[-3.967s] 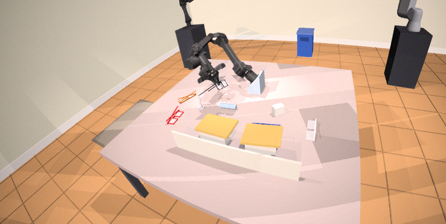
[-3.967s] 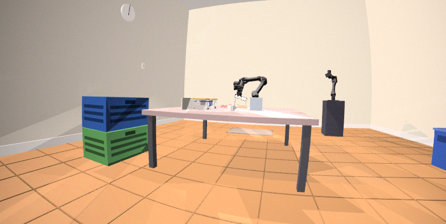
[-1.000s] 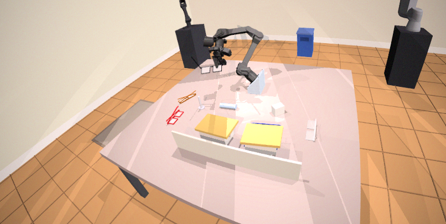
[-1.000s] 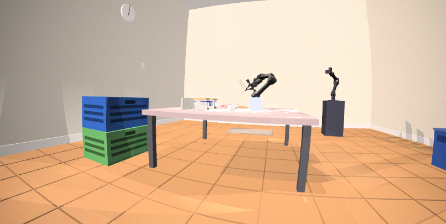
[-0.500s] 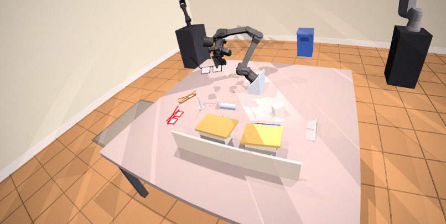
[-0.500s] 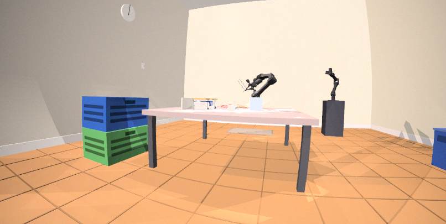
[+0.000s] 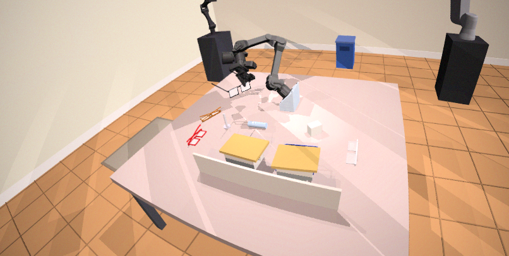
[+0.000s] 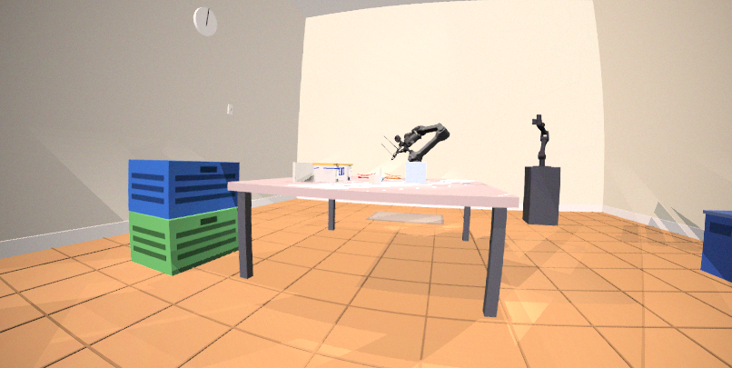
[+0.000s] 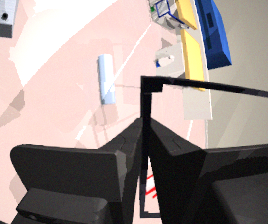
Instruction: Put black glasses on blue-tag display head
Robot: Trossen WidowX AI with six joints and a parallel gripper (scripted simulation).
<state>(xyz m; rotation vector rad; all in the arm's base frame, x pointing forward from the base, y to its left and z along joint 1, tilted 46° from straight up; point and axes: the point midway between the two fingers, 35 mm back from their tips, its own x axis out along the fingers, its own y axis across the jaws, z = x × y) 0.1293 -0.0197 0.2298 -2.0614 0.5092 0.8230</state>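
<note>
Now: gripper tip 70 mm short of the pale blue cylinder, 90 mm to the right of it and 170 mm above it. Also, from my gripper tip: round stand 130 mm ahead, 70 mm to the right, 160 mm below; white cube 20 mm ahead, 380 mm to the left, 160 mm below; low white wall 430 mm ahead, 310 mm to the left, 130 mm below.
</note>
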